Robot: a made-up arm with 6 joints.
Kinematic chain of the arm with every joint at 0, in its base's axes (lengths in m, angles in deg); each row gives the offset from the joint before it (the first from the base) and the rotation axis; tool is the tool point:
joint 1: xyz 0 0 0.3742 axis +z
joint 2: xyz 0 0 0 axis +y
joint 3: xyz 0 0 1.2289 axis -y
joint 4: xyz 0 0 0 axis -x
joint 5: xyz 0.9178 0 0 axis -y
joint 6: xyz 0 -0.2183 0 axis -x
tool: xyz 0 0 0
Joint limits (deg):
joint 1: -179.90..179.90
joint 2: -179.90..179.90
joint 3: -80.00..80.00
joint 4: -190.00..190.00
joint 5: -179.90..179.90
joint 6: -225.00..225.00
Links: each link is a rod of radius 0.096 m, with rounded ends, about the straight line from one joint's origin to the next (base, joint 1, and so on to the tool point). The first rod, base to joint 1, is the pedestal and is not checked.
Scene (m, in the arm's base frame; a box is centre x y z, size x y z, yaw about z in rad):
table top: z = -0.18
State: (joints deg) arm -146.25 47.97 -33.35 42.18 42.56 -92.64
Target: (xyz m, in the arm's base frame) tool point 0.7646 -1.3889 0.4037
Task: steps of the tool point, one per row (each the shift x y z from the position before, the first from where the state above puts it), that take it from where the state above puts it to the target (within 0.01 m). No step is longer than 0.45 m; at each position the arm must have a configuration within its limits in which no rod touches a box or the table.
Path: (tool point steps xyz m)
1: 0.1318 -0.3172 0.0070
2: 0.2257 -0.2799 0.0104
3: 0.3082 -0.2147 0.0139
4: 0.3700 -0.1253 0.0172
5: 0.4050 -0.0187 0.0202
6: 0.4084 0.0970 0.0232

